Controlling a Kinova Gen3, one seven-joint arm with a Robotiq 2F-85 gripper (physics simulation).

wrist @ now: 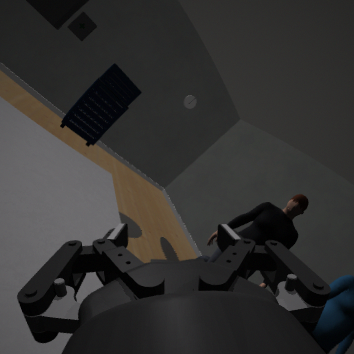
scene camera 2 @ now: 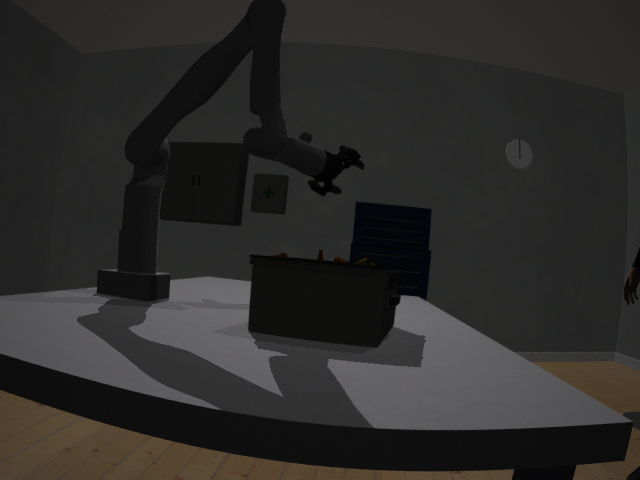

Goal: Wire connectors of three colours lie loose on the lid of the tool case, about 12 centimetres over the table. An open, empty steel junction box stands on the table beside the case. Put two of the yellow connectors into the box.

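Places are measured from the arm's base along level axes (x ahead, y left, z up), in millimetres.
Pixels of known places: gripper, fingertip midpoint: (wrist: pixel 172 233) (scene camera 2: pixel 351 178); arm's base, origin of the base link: (scene camera 2: pixel 138 272).
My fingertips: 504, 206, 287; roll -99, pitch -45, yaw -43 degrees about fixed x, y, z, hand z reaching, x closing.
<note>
Ahead of a thing's pixels: the offset from my fingertips to its top centre, as dx, dy, dz. Level surfaces: height alone.
The tool case {-83, -413, -218} (scene camera 2: pixel 315 304) stands on the table in the scene view. Connectors lie along its lid, seen nearly edge-on: a yellow one {-62, -507, -207} (scene camera 2: pixel 364 262) near the right end, a yellow-orange one {-86, -444, -210} (scene camera 2: pixel 339 259) left of it, an upright orange one {-120, -427, -200} (scene camera 2: pixel 320 255) near the middle and another orange one {-194, -492, -210} (scene camera 2: pixel 280 255) at the left. Their exact number and colours are hard to tell in the dim light. My gripper (scene camera 2: pixel 350 178) (wrist: pixel 172 233) is open and empty, well above the lid, tilted and facing sideways, away from the arm's base. The steel junction box cannot be made out in either view.
The white table {dz -343} (scene camera 2: pixel 465 392) (wrist: pixel 45 190) carries the arm's base (scene camera 2: pixel 133 284) at the left. A blue drawer cabinet (scene camera 2: pixel 391 224) (wrist: pixel 102 104) stands behind the table. Two people, one in black (wrist: pixel 270 225) and one in blue (wrist: pixel 336 312), show at the right of the wrist view.
</note>
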